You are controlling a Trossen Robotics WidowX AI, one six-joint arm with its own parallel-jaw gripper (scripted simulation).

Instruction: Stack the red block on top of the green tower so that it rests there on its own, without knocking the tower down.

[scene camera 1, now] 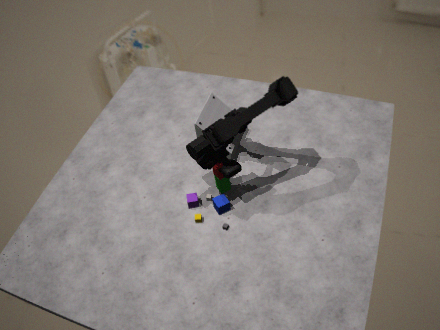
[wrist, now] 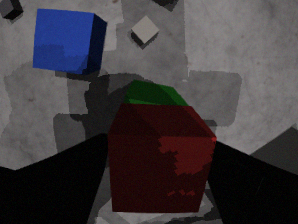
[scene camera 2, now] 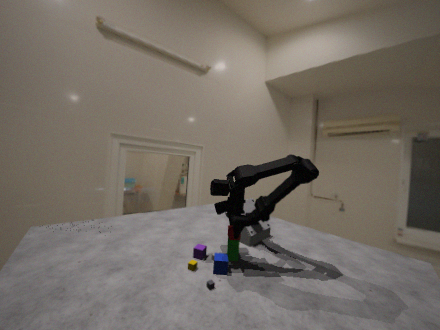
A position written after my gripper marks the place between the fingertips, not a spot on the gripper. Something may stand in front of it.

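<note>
Gripper state: my gripper (scene camera 2: 233,235) is open, holding nothing. Visible again: the gripper (scene camera 1: 221,172). Also visible: the gripper (wrist: 155,143), together with a blue block (wrist: 70,43).
</note>
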